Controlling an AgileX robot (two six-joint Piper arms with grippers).
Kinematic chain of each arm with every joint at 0, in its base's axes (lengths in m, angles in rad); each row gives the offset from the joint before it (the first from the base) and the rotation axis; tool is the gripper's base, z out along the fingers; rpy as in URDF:
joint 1: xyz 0 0 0.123 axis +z
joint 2: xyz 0 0 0 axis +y
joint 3: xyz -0.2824 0 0.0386 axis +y
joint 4: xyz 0.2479 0 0.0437 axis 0.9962 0 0.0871
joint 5: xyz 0 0 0 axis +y
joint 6: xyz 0.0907 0 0.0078 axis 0.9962 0 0.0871
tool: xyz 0 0 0 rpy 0 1.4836 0
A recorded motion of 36 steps. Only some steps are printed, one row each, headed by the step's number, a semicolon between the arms.
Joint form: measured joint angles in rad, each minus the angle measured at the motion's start. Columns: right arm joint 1, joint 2, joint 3, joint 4, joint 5, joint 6; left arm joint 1, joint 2, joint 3, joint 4, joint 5, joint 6.
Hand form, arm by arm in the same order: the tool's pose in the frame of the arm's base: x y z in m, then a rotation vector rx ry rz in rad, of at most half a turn. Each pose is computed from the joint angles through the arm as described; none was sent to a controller.
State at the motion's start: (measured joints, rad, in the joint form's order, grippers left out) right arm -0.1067 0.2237 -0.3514 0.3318 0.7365 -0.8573; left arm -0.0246 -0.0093 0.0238 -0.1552 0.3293 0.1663
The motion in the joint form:
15: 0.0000 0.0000 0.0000 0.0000 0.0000 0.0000; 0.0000 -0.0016 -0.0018 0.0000 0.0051 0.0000
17: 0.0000 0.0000 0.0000 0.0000 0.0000 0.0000; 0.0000 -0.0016 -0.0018 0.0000 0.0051 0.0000
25: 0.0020 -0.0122 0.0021 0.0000 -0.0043 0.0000; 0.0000 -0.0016 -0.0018 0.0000 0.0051 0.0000
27: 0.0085 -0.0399 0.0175 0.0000 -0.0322 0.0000; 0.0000 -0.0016 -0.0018 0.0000 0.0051 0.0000
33: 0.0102 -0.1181 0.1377 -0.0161 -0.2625 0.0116; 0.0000 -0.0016 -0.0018 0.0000 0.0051 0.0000
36: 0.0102 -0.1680 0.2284 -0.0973 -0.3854 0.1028; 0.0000 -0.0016 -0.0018 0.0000 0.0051 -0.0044
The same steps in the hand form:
15: 0.0535 0.0143 0.2560 -0.6405 1.9563 -0.2158; 0.0534 -0.0060 0.1764 0.0761 1.8237 -0.0499
17: 0.0535 0.0143 0.2560 -0.6405 1.9563 -0.2158; 0.0534 -0.0060 0.1764 0.0761 1.8237 -0.0499
25: 0.0521 0.0145 0.2563 -0.6388 1.9426 -0.2205; 0.0534 -0.0060 0.1764 0.0761 1.8237 -0.0499
27: 0.0501 0.0144 0.2549 -0.6291 1.9063 -0.2345; 0.0534 -0.0060 0.1764 0.0761 1.8237 -0.0499
33: 0.0531 0.0079 0.2382 -0.5224 1.7637 -0.3341; 0.0534 -0.0060 0.1764 0.0761 1.8237 -0.0499
36: 0.0542 0.0021 0.2205 -0.4420 1.7181 -0.3876; 0.0534 -0.0060 0.1764 0.0721 1.8239 -0.0530

